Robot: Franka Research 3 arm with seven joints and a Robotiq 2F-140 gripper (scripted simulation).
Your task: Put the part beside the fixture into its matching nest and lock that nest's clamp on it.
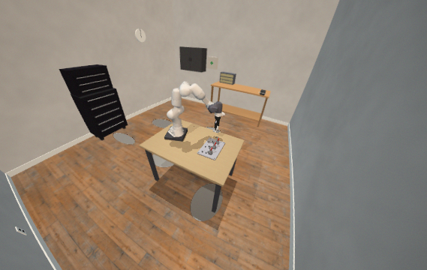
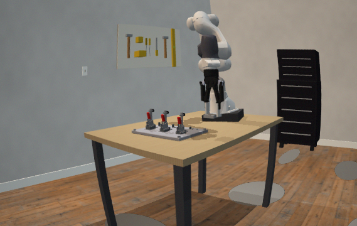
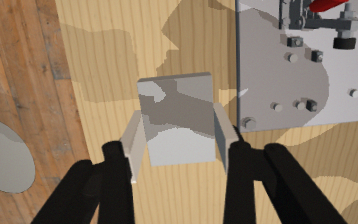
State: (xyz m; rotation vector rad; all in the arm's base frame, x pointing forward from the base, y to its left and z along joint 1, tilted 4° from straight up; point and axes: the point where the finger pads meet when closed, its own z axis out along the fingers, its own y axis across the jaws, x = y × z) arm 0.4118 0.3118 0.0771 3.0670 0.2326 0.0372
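Now: hand 30 mm above the grey part. Also, from my hand: grey fixture plate (90 mm ahead, 240 mm to the right, 120 mm below); then clamp (130 mm ahead, 340 mm to the right, 60 mm below).
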